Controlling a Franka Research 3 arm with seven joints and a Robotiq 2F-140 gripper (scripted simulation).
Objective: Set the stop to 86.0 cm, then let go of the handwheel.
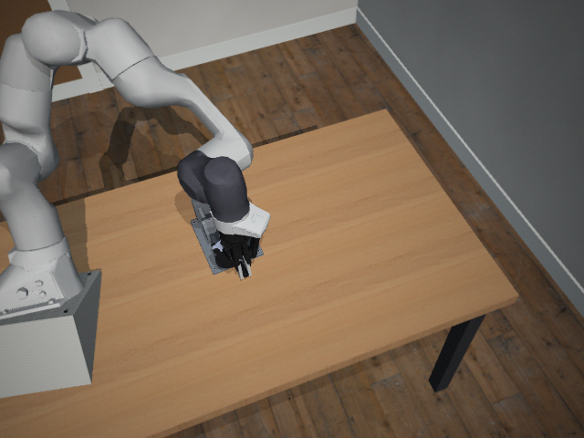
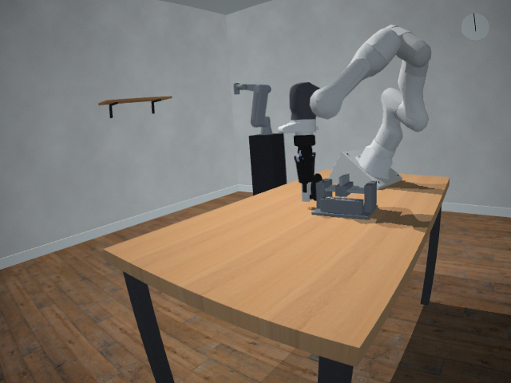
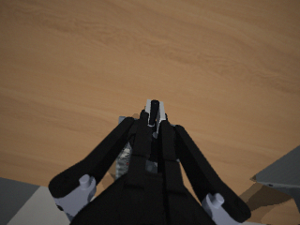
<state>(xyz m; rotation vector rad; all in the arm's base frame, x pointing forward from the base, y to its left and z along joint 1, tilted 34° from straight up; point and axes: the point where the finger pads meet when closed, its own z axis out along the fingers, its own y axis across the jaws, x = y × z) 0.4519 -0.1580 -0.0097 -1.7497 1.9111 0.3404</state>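
Right now my hand is 20 mm to the right of the black handwheel and 10 mm above it. The rest, counted from my hand: sliding stop block: 140 mm to the left, 30 mm above.
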